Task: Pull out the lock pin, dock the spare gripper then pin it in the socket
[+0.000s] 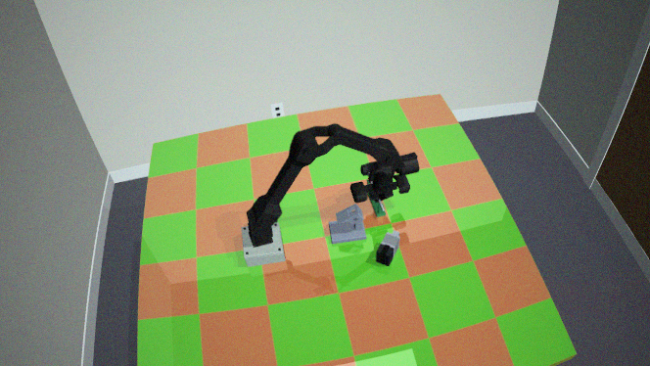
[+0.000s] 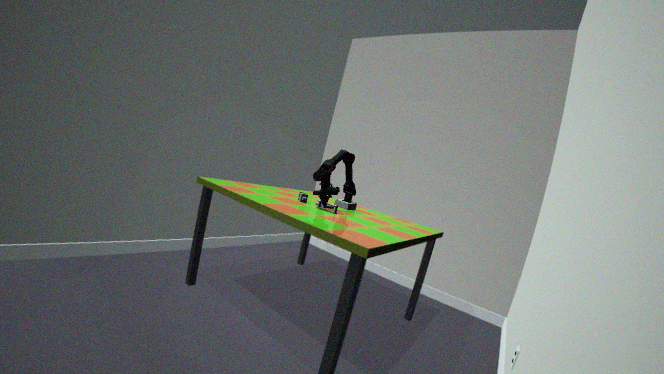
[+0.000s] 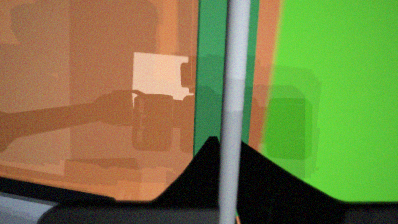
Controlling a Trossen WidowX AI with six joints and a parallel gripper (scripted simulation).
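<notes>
Right now my gripper tip is 2 cm to the right of the dark green strip. Round my gripper tip: grey mount 12 cm behind, 6 cm to the right, 3 cm above; then spare gripper 19 cm to the right, 4 cm behind, 1 cm above.
</notes>
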